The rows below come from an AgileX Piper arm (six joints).
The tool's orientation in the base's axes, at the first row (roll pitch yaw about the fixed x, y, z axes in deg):
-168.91 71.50 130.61
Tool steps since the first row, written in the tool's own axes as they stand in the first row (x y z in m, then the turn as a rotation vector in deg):
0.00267 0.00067 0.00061 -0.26 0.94 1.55
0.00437 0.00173 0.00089 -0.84 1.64 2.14
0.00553 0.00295 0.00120 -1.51 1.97 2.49
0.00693 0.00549 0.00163 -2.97 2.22 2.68
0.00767 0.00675 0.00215 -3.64 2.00 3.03
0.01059 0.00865 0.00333 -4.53 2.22 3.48
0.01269 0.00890 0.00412 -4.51 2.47 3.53
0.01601 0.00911 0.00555 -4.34 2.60 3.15
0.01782 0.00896 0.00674 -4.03 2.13 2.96
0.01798 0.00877 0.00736 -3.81 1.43 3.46
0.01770 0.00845 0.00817 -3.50 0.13 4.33
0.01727 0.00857 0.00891 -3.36 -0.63 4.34
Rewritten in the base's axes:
0.00031 0.00047 -0.00276 1.58 -0.88 -0.29
0.00100 0.00118 -0.00453 2.57 -1.16 0.03
0.00196 0.00181 -0.00580 3.16 -1.45 0.54
0.00406 0.00306 -0.00741 3.76 -1.83 1.85
0.00523 0.00344 -0.00836 3.87 -2.40 2.39
0.00681 0.00411 -0.01161 4.45 -2.87 3.08
0.00696 0.00408 -0.01386 4.69 -2.79 3.03
0.00711 0.00380 -0.01747 4.59 -2.36 2.98
0.00716 0.00317 -0.01954 4.03 -2.37 2.77
0.00724 0.00260 -0.01988 3.61 -3.08 2.45
0.00740 0.00170 -0.01985 2.83 -4.38 1.96
0.00793 0.00104 -0.01967 2.15 -4.73 1.87

